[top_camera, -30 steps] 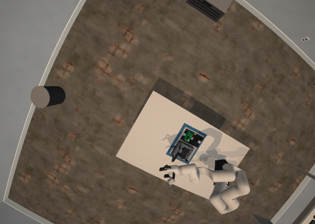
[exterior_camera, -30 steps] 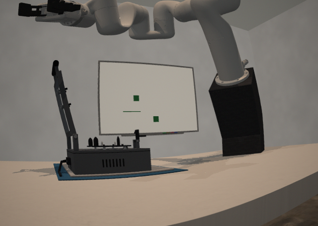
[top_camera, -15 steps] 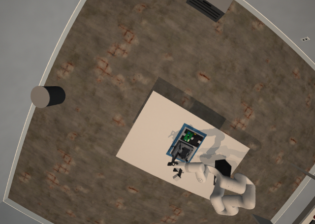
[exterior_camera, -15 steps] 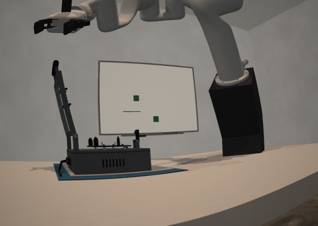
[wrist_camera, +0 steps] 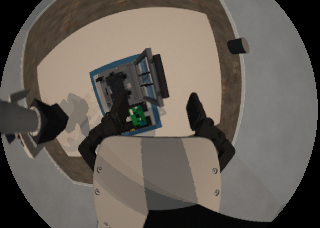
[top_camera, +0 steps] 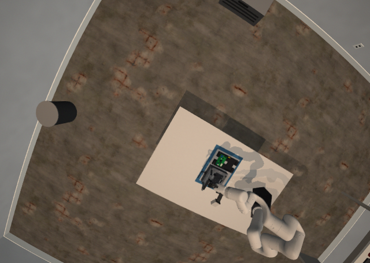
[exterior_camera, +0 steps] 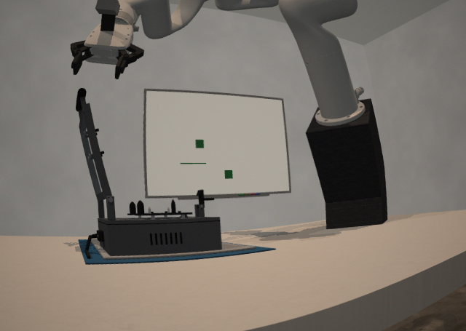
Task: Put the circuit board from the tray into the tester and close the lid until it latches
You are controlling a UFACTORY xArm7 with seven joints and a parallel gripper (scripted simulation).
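My hand is 32 cm above the green circuit board, 14 cm to the left of it and 7 cm past it. The rest, counted from my hand: lid (16 cm below, 3 cm to the left); latch hook (26 cm below, 19 cm behind, 8 cm to the left).
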